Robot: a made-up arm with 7 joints.
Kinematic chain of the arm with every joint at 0, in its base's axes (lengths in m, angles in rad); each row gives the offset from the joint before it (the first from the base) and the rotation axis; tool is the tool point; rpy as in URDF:
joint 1: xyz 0 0 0 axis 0.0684 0.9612 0.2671
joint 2: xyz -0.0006 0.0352 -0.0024 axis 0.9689 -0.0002 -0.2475
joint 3: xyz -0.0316 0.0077 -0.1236 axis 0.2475 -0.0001 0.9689
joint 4: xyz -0.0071 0 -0.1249 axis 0.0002 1 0
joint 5: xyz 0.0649 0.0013 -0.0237 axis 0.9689 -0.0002 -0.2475
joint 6: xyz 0.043 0 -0.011 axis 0.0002 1 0
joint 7: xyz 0.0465 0 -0.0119 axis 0.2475 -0.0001 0.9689
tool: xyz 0 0 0 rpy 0 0.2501 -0.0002
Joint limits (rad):
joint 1: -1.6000..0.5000
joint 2: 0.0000..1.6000
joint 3: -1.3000..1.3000
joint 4: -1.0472..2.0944
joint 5: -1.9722..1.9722
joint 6: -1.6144..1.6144
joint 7: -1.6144..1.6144
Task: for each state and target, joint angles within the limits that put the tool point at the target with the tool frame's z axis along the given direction. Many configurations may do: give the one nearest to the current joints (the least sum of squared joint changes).
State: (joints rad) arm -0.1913 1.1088 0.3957 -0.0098 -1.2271 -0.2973 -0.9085
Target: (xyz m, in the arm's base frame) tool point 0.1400 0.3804 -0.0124 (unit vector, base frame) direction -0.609 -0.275 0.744
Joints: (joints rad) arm -0.2285 1.2366 0.6031 0.5802 -1.1653 -0.4587 -0.9085
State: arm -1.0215 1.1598 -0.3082 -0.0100 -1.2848 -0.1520 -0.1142
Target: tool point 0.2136 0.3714 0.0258 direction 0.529 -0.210 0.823
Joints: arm -0.9808 1.5698 -0.5700 0.8367 -0.9784 0.4388 -0.1142
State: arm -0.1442 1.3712 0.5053 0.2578 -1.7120 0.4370 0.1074
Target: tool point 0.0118 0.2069 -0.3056 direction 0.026 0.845 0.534
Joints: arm 0.2623 0.3934 0.2499 0.2710 -1.4320 0.0378 0.1074
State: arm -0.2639 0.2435 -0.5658 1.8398 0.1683 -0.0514 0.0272
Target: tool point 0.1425 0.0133 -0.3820 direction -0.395 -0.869 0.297
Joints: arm -0.6454 0.0074 -1.0583 1.7694 0.6939 -0.5455 0.0272
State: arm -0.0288 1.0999 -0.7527 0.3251 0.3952 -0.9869 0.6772
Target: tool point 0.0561 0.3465 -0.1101 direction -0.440 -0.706 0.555
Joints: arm -0.1095 1.5974 -0.8222 0.7693 0.7937 -1.5441 0.6773
